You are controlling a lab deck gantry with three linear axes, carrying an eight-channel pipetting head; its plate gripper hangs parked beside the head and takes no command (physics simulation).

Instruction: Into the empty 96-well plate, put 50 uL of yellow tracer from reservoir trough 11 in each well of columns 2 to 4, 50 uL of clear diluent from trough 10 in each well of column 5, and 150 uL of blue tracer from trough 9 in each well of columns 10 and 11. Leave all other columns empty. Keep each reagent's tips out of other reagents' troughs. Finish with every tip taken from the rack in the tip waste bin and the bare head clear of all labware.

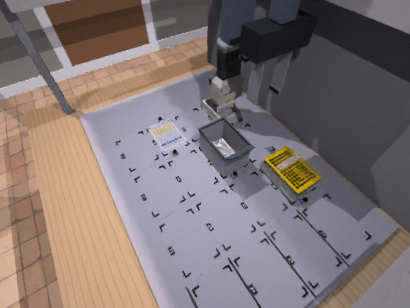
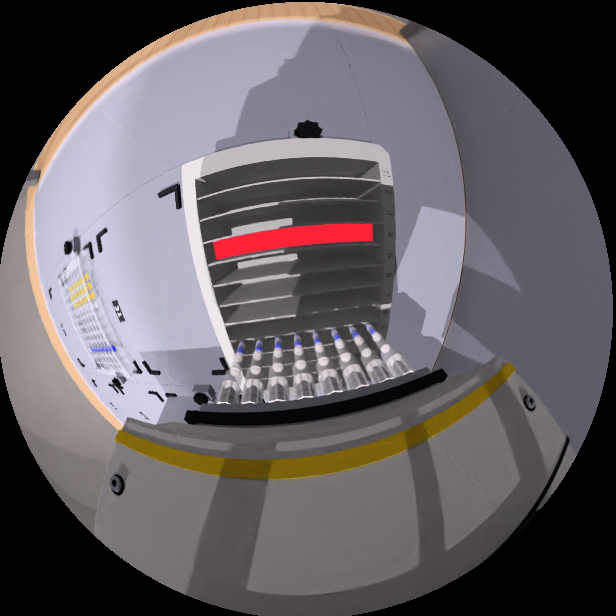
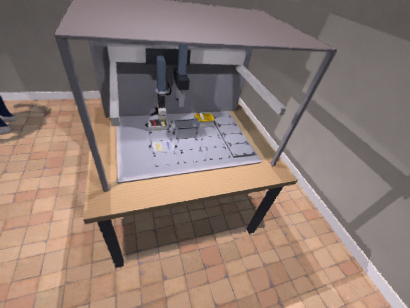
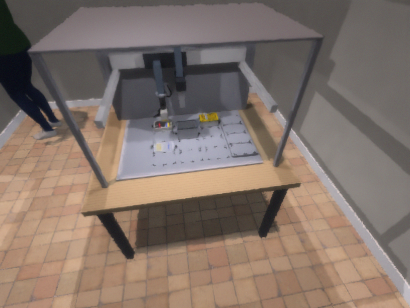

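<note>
The pipetting head (image 1: 226, 89) (image 2: 344, 517) is low over the reservoir (image 1: 209, 108) (image 2: 287, 148). Its tips (image 2: 298, 367) hold short blue bands and reach down at the reservoir's high-numbered troughs; their ends are partly hidden, and I cannot tell which trough. Troughs 9 to 11 are hidden under the head. The 96-well plate (image 1: 167, 136) (image 2: 90, 321) shows three yellow columns and one blue column near its other end. The grey waste bin (image 1: 212, 150) (image 3: 186, 131) holds used tips. The yellow tip rack (image 1: 298, 175) (image 4: 209, 117) has an emptied stretch. The parked plate gripper (image 1: 264, 96) hangs open and empty.
A red liquid fills trough 4 (image 2: 293, 238) of the reservoir. The waste bin's tall walls stand between the reservoir and the tip rack. The dark back wall (image 1: 345, 120) rises behind them. Posts (image 3: 85, 115) (image 4: 75, 120) carry the roof over the table.
</note>
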